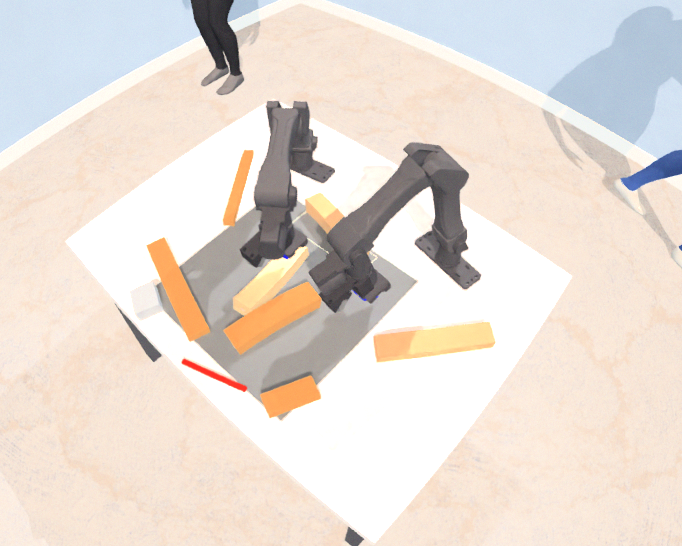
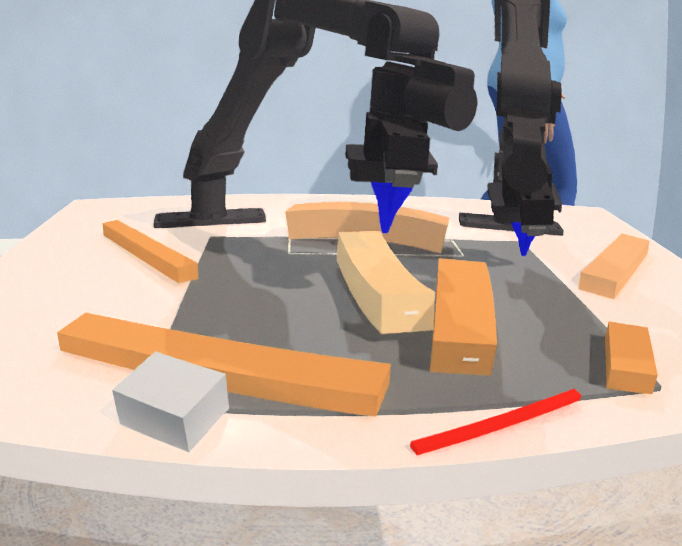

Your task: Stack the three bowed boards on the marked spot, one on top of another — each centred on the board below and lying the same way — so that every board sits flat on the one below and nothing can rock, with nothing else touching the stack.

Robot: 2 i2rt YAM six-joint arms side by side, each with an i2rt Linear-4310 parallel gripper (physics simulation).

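Frame: origin at the left arm's base, x right, y ahead, z up, level; millimetres.
Seen in the pictures: left gripper, fingertip midpoint: [image 1: 374, 298] [image 2: 523, 253]; right gripper, fingertip midpoint: [image 1: 288, 257] [image 2: 384, 231]; left arm's base at its link origin: [image 1: 447, 260] [image 2: 511, 226]; right arm's base at its link origin: [image 1: 303, 165] [image 2: 208, 220].
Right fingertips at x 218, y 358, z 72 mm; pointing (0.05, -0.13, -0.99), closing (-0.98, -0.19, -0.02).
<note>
Offsets run from my right fingertips to a thing's top centre. "spot": to the spot under its first point.
A light orange bowed board @[dy -175, dx +30, dz -13 mm] [image 1: 323, 211] [image 2: 318, 220] stands at the back of the mat, along the far side of the white marked outline @[spot: dy -112, dx +31, dz -66 mm] [image 1: 317, 244] [image 2: 312, 254]; how squarely it sits there is unclear. A pale bowed board @[dy +56, dx -1, dz -15 mm] [image 1: 264, 287] [image 2: 378, 278] lies mid-mat, its curve facing sideways. An orange bowed board @[dy +117, dx -94, dz -20 mm] [image 1: 273, 318] [image 2: 463, 307] lies close beside it. My right gripper [image 1: 285, 257] [image 2: 385, 230] is shut and empty, over the pale board's far end; contact is unclear. My left gripper [image 1: 365, 296] [image 2: 523, 253] is shut and empty, above the mat's right part.
A long orange board @[dy +265, dx +144, dz -45 mm] [image 1: 179, 290] [image 2: 273, 361] and grey block @[dy +352, dx +147, dz -28 mm] [image 1: 146, 299] [image 2: 170, 383] are at left. A thin orange bar @[dy -61, dx +353, dz -45 mm] [image 1: 238, 187] [image 2: 149, 250] lies farther back. A red stick @[dy +312, dx -126, dz -60 mm] [image 1: 214, 375] [image 2: 494, 422], short orange block @[dy +200, dx -280, dz -45 mm] [image 1: 290, 396] [image 2: 630, 355] and light orange board @[dy -152, dx -379, dz -46 mm] [image 1: 443, 340] [image 2: 614, 261] lie around the mat.
</note>
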